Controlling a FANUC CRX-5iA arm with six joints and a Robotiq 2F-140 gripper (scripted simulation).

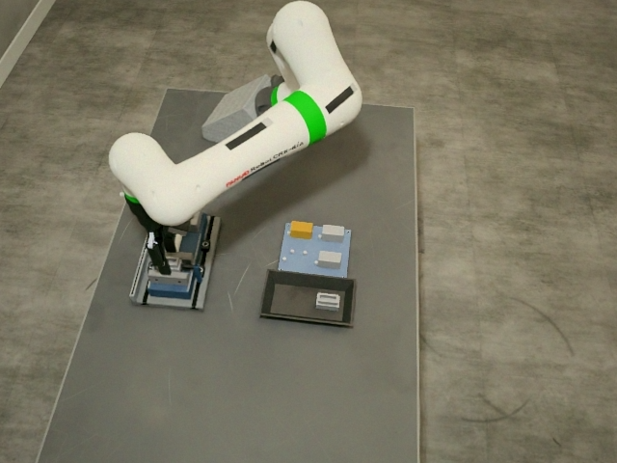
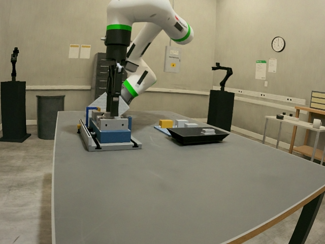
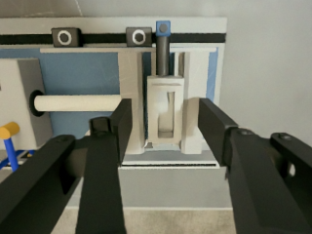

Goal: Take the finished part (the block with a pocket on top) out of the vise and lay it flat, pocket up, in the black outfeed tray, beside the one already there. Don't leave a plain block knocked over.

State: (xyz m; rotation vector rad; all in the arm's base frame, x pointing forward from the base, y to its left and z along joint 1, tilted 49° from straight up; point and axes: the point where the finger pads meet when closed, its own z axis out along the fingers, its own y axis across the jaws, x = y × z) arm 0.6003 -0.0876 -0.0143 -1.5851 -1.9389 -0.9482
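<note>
Right now my hand is 40 mm above the pocketed block. From my hand the other things lie so: orange block (260 mm behind, 280 mm to the left, 110 mm below); then light blue plate (220 mm behind, 330 mm to the left, 130 mm below); then screw rod (80 mm behind, 20 mm to the right, 60 mm below).
</note>
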